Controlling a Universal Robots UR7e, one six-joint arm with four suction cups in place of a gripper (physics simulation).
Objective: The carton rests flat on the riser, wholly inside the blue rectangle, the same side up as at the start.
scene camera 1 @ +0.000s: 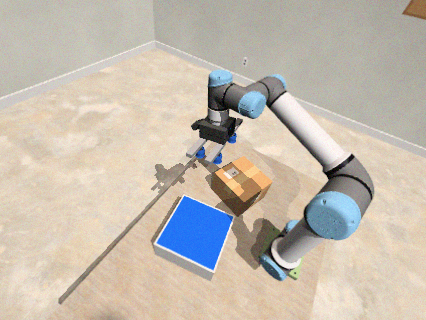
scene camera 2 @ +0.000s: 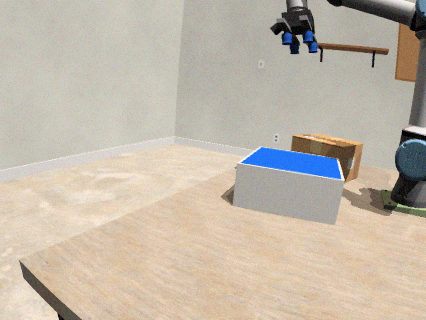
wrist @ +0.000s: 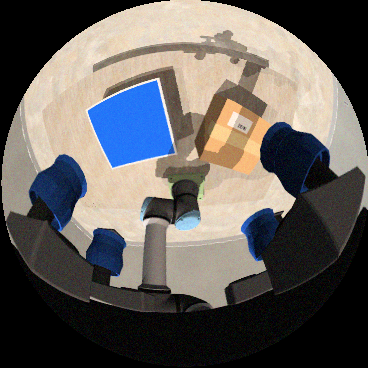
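The brown taped carton (scene camera 1: 240,186) (scene camera 2: 327,148) (wrist: 234,140) rests on the table beside the riser, outside the blue rectangle, with a white label on its top face. The riser (scene camera 1: 181,261) (scene camera 2: 287,194) is a light grey block. The blue rectangle (scene camera 1: 195,232) (scene camera 2: 295,162) (wrist: 132,125) covers most of its top, with a thin white border around it. My gripper (scene camera 1: 216,149) (scene camera 2: 300,43) is open, with four blue suction cups that touch nothing. It hangs well above the table, higher than the carton and the riser. The carton's underside is hidden.
The wooden table (scene camera 1: 115,280) (scene camera 2: 165,260) carries the riser, the carton and the arm's base on a green plate (scene camera 2: 387,200) (wrist: 201,189). The base stands near the carton and riser. A wall shelf (scene camera 2: 352,48) is in the background. The table's edge runs along the riser's far side in scene camera 1.
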